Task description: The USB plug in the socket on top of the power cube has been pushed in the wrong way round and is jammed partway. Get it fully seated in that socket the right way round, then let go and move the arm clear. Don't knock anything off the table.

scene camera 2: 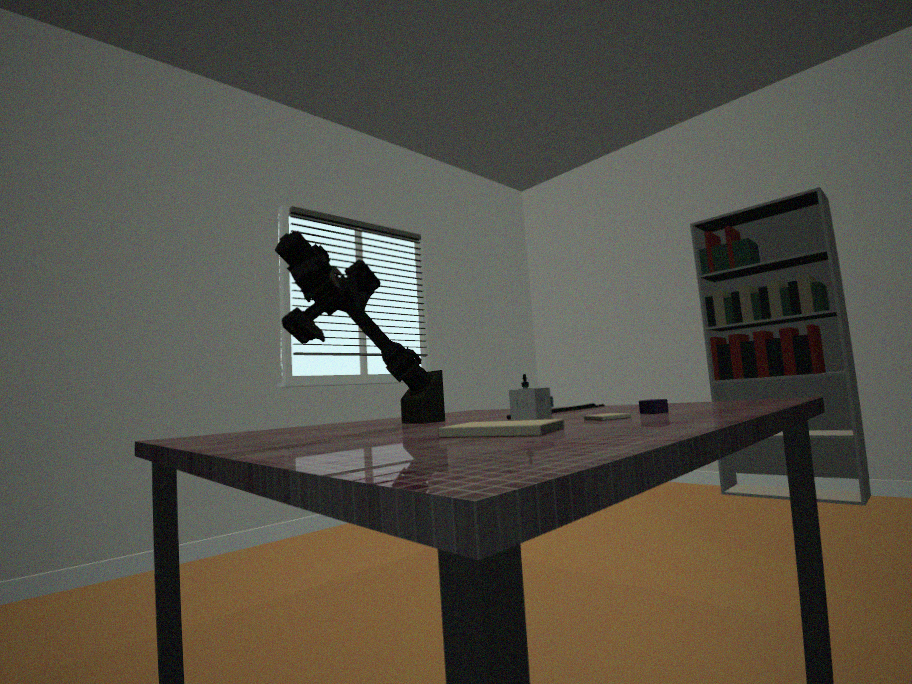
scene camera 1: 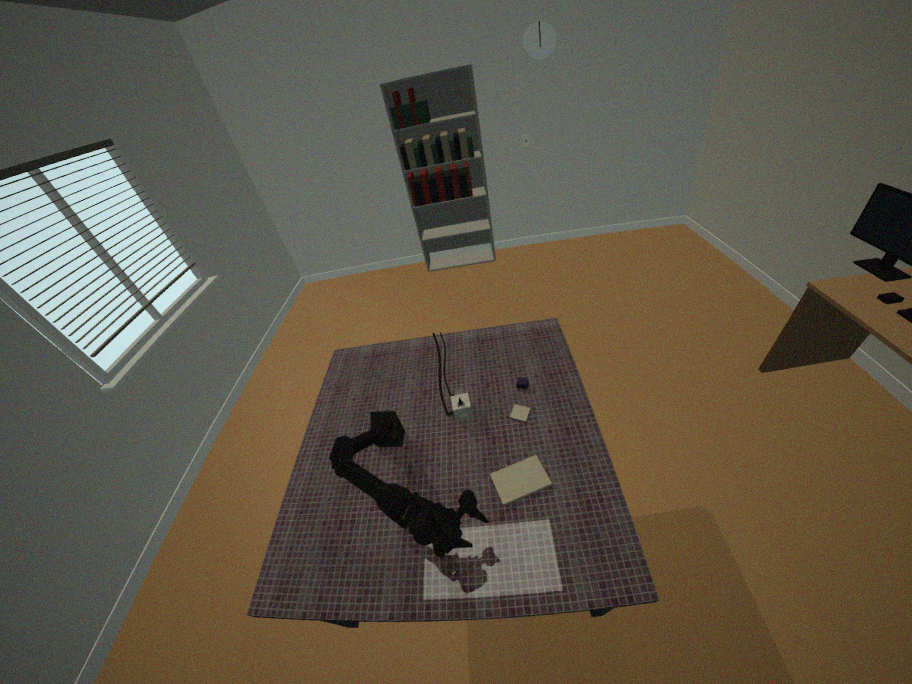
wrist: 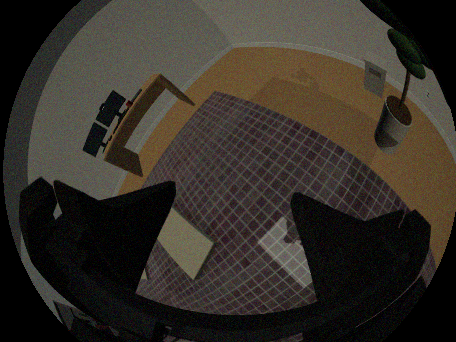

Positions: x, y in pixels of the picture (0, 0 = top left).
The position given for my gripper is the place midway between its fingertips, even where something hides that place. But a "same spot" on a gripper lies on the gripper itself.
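You can see my gripper in the wrist view [235, 194], and it's there in scene camera 1 and scene camera 2 as well. One and the same spot on my gripper is [scene camera 1: 476, 514] and [scene camera 2: 354, 286].
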